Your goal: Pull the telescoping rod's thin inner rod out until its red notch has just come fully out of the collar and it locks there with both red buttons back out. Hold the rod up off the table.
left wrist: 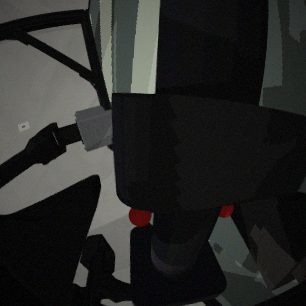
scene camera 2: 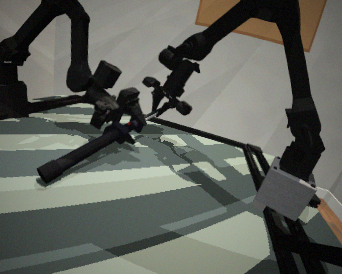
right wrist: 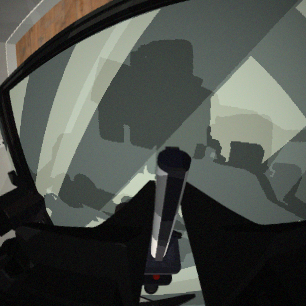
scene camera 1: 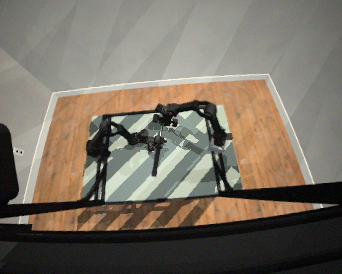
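Note:
The telescoping rod has a thick black outer tube (scene camera 1: 156, 160) (scene camera 2: 85, 150) that slopes from the striped table top (scene camera 1: 123, 176) (scene camera 2: 175, 206) up to its collar (scene camera 2: 125, 130) (left wrist: 188, 146). Two red buttons (left wrist: 139, 217) (left wrist: 226, 210) show at the collar; one also shows in scene camera 2 (scene camera 2: 129, 124). My left gripper (scene camera 1: 157, 141) (scene camera 2: 120, 123) (left wrist: 157, 177) is open, its fingers astride the collar. My right gripper (scene camera 1: 164, 123) (scene camera 2: 159, 109) (right wrist: 166, 186) is shut on the thin silver inner rod (scene camera 2: 151, 116) (right wrist: 167, 212), near its capped end (right wrist: 173, 159). I cannot see the red notch.
Black frame rails (scene camera 1: 129, 112) (scene camera 2: 202, 133) run round the table. A grey box (scene camera 1: 215, 148) (scene camera 2: 280, 190) (left wrist: 92, 130) sits at the right arm's base. Wooden floor (scene camera 1: 265, 136) surrounds the table.

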